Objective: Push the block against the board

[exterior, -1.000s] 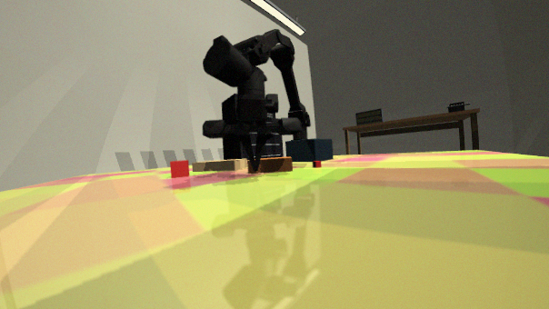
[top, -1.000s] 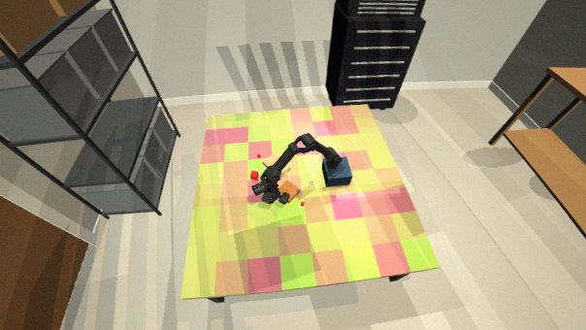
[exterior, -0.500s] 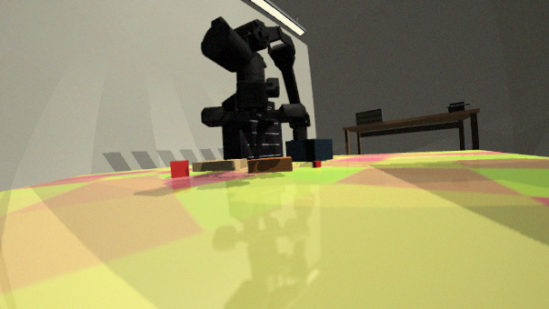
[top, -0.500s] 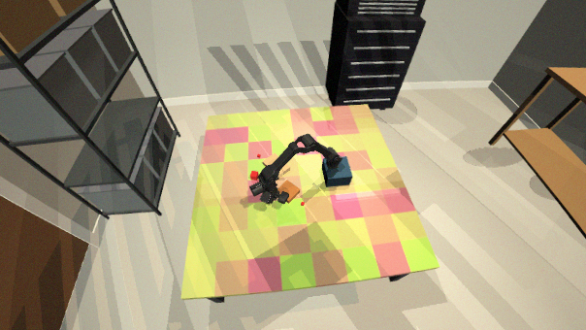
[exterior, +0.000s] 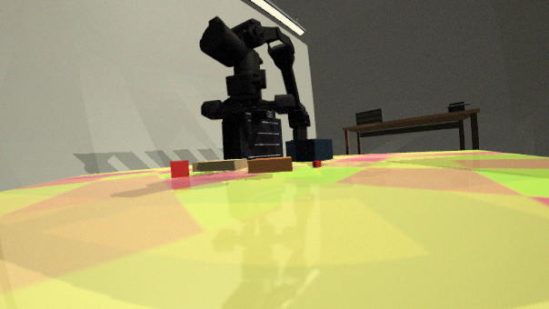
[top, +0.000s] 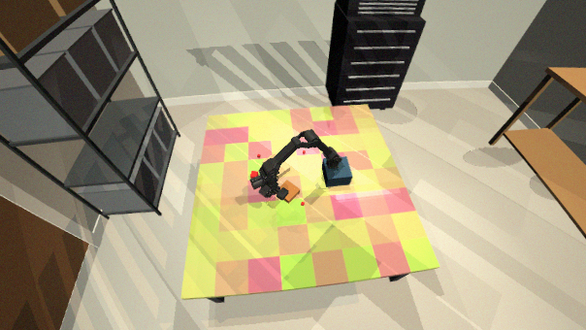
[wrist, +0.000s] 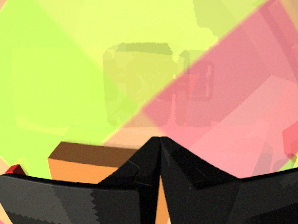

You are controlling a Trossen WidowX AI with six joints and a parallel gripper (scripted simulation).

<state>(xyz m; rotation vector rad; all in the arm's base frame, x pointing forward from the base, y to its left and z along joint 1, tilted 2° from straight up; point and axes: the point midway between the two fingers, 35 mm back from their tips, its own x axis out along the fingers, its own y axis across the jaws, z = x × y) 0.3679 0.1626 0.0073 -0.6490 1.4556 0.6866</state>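
My gripper tip is now 9 cm past the orange square block, 4 cm to the left of it and 4 cm above it. From my gripper tip the other things lie so: tan board: 2 cm behind, 24 cm to the right, 4 cm below; then red cube: 11 cm ahead, 17 cm to the right, 4 cm below.
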